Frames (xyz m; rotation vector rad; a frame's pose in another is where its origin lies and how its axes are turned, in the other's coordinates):
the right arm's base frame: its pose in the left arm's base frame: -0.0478 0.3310 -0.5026 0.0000 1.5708 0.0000
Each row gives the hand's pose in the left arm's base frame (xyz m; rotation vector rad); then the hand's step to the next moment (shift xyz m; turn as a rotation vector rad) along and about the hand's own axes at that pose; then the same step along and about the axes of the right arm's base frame.
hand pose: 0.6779 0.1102 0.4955 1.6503 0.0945 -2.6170
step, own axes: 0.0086 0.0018 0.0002 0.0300 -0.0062 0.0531
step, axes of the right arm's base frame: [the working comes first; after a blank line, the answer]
step, axes of the left arm's base frame: -0.0038 -0.0019 -0.0077 -0.0611 0.0019 -0.0041

0.0077 -0.0019 -0.0038 0.0041 0.0019 -0.0611
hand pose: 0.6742 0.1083 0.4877 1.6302 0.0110 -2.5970
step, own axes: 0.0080 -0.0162 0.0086 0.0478 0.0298 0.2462
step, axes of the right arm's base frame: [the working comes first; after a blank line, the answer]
step, axes of the left arm's base frame: -0.0123 0.0153 -0.0040 -0.2400 -0.0439 0.0652

0.0040 0.0153 -0.0123 -0.0652 -0.0439 -0.2400
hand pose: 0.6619 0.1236 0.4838 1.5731 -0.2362 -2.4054
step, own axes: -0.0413 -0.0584 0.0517 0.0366 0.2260 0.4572
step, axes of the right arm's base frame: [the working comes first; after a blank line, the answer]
step, axes of the left arm's base frame: -0.0389 0.0679 0.0409 -0.4045 -0.2287 0.2134

-0.0409 0.0679 -0.0389 -0.2134 -0.2287 -0.4045
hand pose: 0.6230 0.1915 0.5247 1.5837 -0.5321 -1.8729
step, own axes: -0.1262 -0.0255 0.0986 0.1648 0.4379 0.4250
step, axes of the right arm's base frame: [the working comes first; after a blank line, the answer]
step, axes of the left arm's base frame: -0.0903 0.0961 0.0944 -0.3421 -0.4672 0.2535

-0.0944 0.0961 -0.0903 -0.2535 -0.4672 -0.3421
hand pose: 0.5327 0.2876 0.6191 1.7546 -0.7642 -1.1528
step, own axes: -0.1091 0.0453 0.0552 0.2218 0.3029 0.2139
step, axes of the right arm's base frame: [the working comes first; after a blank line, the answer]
step, axes of the left arm's base frame: -0.0938 0.0540 0.0727 -0.1216 -0.3871 0.1487

-0.0727 0.0540 -0.0938 -0.1487 -0.3871 -0.1216
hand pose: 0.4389 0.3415 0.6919 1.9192 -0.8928 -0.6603
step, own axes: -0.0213 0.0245 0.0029 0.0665 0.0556 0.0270
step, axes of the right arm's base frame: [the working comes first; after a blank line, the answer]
step, axes of the left arm's base frame: -0.0227 0.0071 0.0223 0.0021 -0.0855 0.0306

-0.0223 0.0071 -0.0227 -0.0306 -0.0855 0.0021
